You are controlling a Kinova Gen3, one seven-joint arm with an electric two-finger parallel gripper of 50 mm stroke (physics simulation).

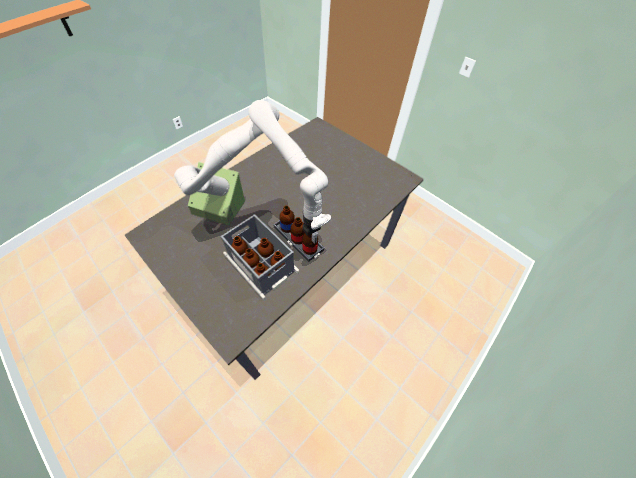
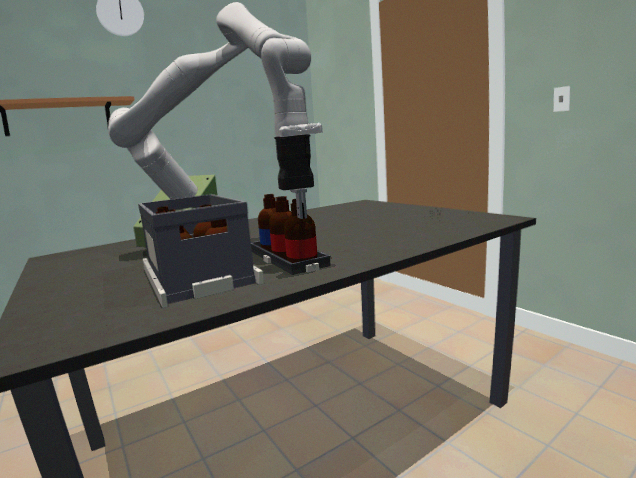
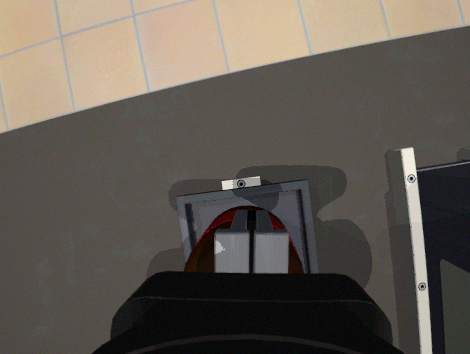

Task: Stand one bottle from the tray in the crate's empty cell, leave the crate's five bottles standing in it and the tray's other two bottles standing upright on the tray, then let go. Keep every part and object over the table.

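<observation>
My gripper is shut, with nothing between its fingers. Its fingertips are at the upper part of the front red-label bottle, whose neck is hidden. That bottle stands upright on the tray. The middle red-label bottle and the blue-label bottle stand behind it on the tray. The grey crate holds several brown bottles; its empty cell is at the back, on the tray side.
White stop rails border the crate. Small white blocks sit against the tray. The table ends a short way in front of the tray. The arm's green base stands behind the crate.
</observation>
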